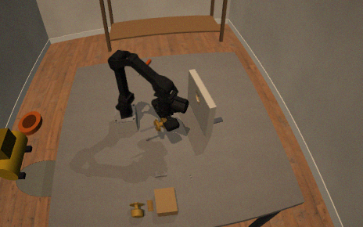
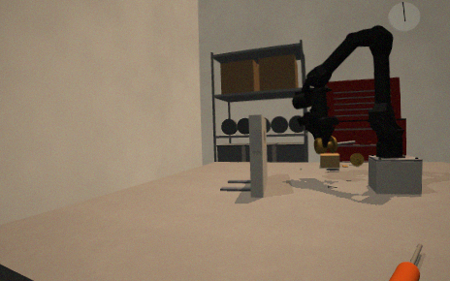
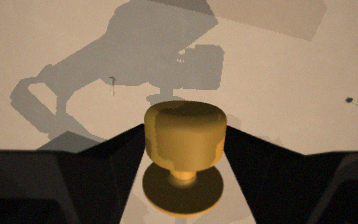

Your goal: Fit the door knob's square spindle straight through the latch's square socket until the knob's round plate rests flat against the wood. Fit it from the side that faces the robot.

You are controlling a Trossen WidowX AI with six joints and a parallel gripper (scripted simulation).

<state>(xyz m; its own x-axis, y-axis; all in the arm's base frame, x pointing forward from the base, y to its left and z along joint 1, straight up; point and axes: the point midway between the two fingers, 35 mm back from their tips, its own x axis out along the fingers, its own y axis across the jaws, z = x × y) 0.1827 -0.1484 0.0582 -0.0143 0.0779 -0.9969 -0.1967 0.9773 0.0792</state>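
Right now my hand is 22 cm short of the wood door panel, 9 cm to the right of it and 2 cm above it. From my hand the other things lie so: tan block: 10 cm behind, 37 cm to the right, 12 cm below; orange-handled tool: 63 cm to the left, 14 cm below.
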